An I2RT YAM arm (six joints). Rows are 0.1 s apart.
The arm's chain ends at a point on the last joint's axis. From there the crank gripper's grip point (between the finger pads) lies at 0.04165 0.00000 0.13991 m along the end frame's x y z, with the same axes.
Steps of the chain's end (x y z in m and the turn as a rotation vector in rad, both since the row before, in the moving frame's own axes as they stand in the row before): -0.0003 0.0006 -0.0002 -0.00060 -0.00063 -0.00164; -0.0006 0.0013 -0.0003 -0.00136 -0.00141 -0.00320; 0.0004 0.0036 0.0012 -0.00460 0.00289 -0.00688; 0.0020 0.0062 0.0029 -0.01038 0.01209 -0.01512; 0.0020 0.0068 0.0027 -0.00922 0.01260 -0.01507; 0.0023 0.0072 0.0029 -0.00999 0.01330 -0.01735; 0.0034 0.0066 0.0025 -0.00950 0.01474 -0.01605
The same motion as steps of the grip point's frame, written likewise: -0.0004 0.0006 -0.0002 -0.00060 -0.00063 -0.00164; -0.0008 0.0014 -0.0002 -0.00136 -0.00141 -0.00320; 0.0008 0.0040 0.0011 -0.00460 0.00289 -0.00688; 0.0037 0.0070 0.0024 -0.01038 0.01209 -0.01512; 0.0038 0.0074 0.0022 -0.00922 0.01260 -0.01507; 0.0042 0.0079 0.0023 -0.00999 0.01330 -0.01735; 0.0055 0.0072 0.0019 -0.00950 0.01474 -0.01605
